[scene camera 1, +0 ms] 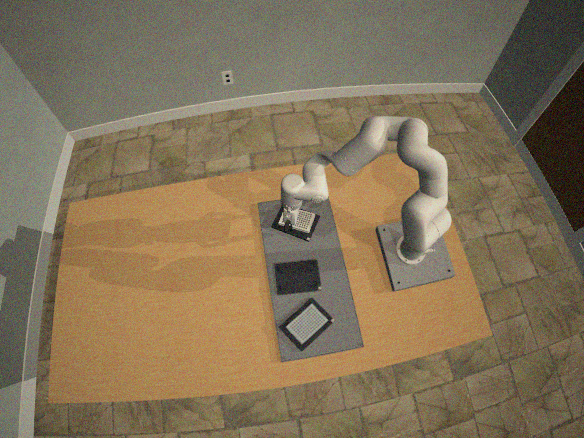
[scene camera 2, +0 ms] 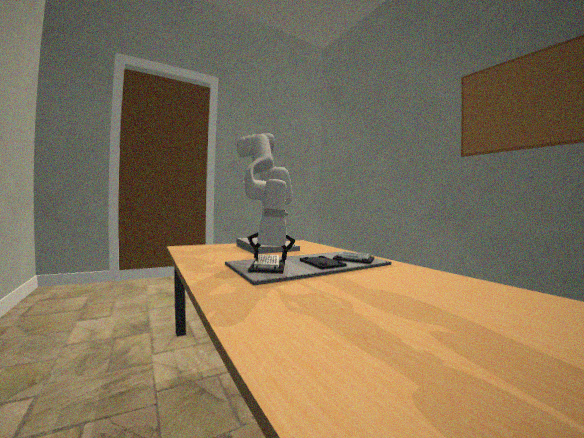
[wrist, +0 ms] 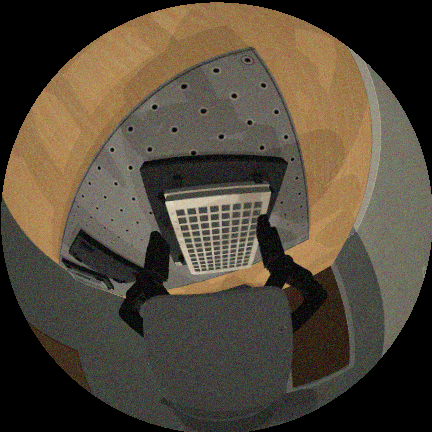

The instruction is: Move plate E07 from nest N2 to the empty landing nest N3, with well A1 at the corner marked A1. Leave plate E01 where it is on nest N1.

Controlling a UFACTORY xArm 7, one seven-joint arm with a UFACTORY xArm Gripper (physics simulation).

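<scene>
A cream plate (scene camera 1: 306,220) (scene camera 2: 268,260) (wrist: 215,237) with a grid of square wells sits on a black nest (scene camera 1: 307,237) (wrist: 215,167) at the board's far end. My gripper (scene camera 1: 288,225) (scene camera 2: 270,257) (wrist: 208,231) is open and empty, low over this plate, with a finger toward each side. In the wrist view the right fingertip overlaps the plate's edge, and the left stands off with a gap. An empty black nest (scene camera 1: 297,276) (scene camera 2: 323,261) (wrist: 102,255) is in the middle. A paler plate (scene camera 1: 306,322) (scene camera 2: 355,257) sits on the third nest (scene camera 1: 302,346), turned diagonally. Plate labels and corner marks are unreadable.
The nests stand in a row on a grey board (scene camera 1: 332,280) (wrist: 215,95) with holes, on a wooden table (scene camera 1: 165,320) (scene camera 2: 350,350). The arm's grey base plate (scene camera 1: 425,275) is beside the board. The arm reaches over the board's far end.
</scene>
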